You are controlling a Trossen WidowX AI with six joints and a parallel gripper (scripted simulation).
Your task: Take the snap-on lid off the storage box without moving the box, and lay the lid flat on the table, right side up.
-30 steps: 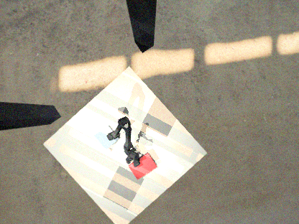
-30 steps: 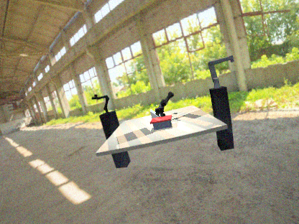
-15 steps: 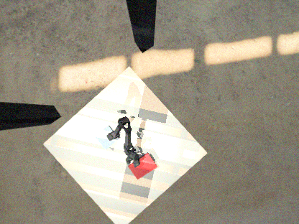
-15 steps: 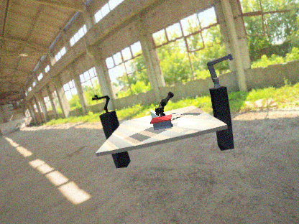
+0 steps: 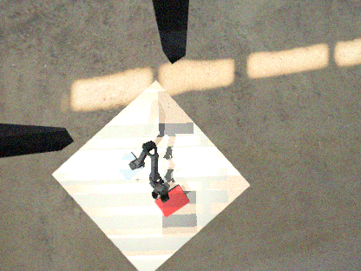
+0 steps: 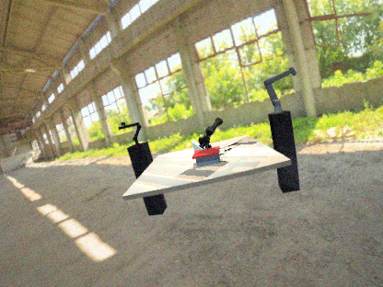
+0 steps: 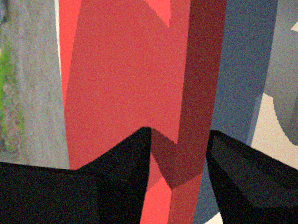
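My gripper tip is now 8 cm short of the red lid. Also, from my gripper tip: storage box: 8 cm ahead, 6 cm below.
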